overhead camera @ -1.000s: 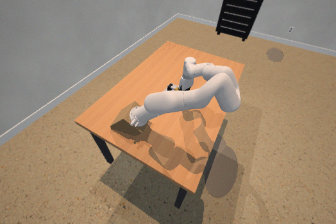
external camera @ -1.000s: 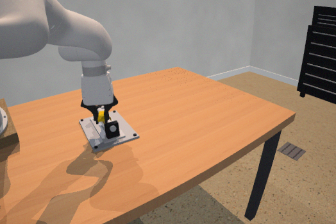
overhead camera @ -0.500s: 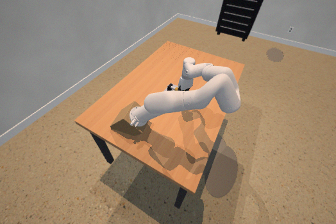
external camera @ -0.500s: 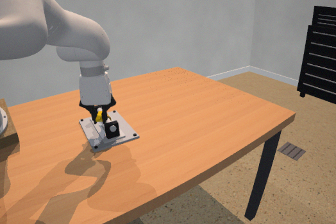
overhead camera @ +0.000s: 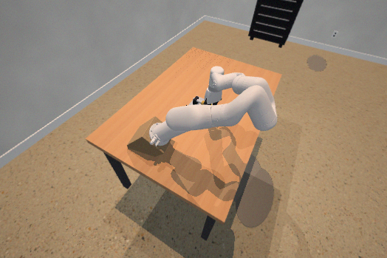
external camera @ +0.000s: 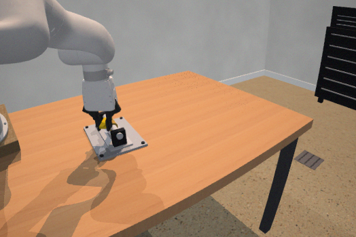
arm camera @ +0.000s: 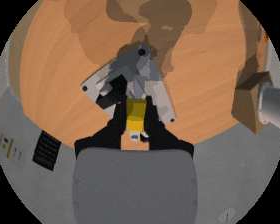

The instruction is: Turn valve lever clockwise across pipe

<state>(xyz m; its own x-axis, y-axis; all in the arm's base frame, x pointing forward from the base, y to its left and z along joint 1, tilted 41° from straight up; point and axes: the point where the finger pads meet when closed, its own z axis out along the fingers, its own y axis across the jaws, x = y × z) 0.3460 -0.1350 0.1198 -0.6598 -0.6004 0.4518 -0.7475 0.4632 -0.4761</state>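
The plate lies 9 cm below my hand, 6 cm to the left of it and 5 cm ahead of it.
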